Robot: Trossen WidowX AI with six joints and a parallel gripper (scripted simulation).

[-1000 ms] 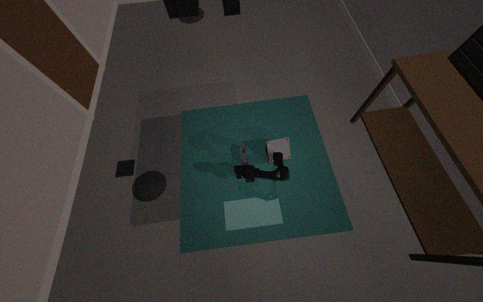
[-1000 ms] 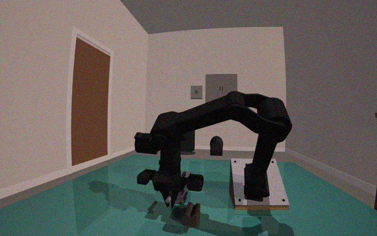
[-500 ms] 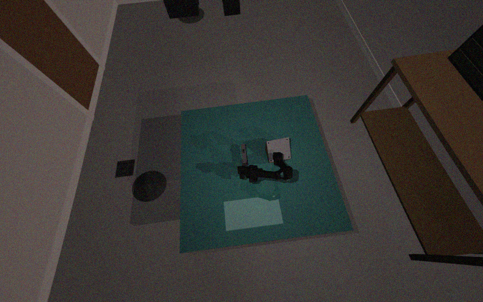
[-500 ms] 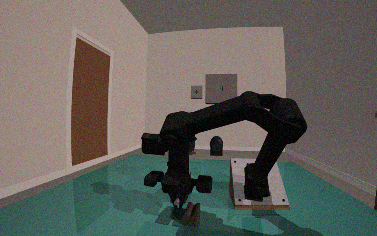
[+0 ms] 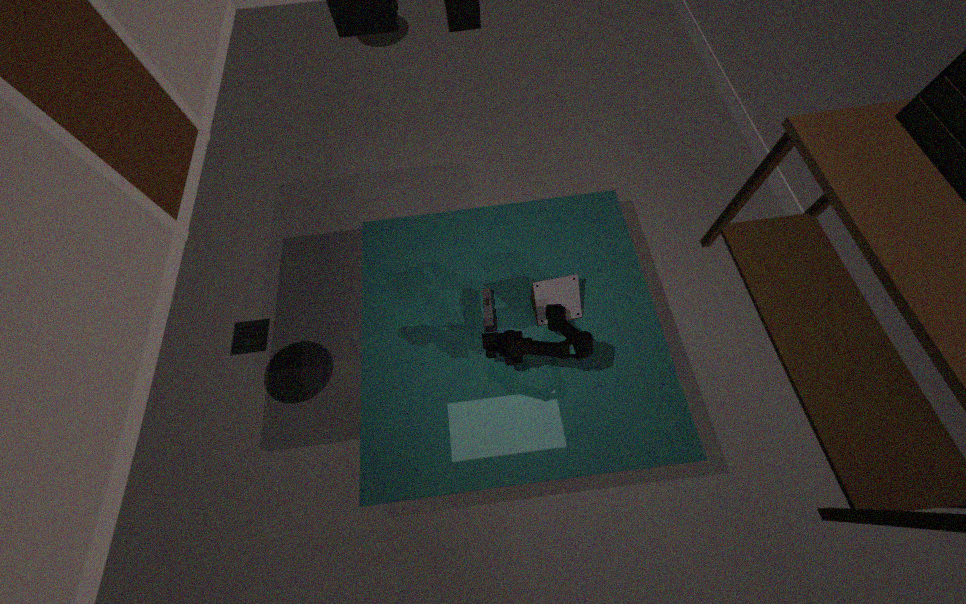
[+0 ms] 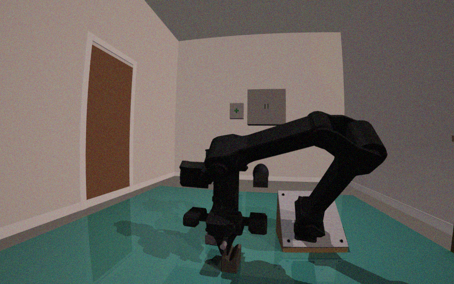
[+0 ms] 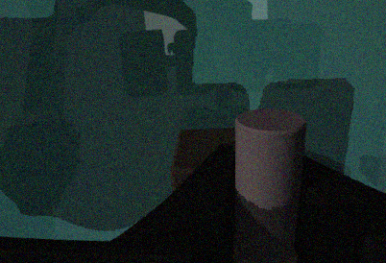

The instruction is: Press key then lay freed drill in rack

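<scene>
The drill lies 40 mm to the right of my gripper tip and 30 mm above it. From my gripper tip the other things lie so: brown rack: 50 mm to the right, 40 mm below, 10 mm behind; then grey block: 210 mm to the right, 70 mm ahead, 20 mm below.
</scene>
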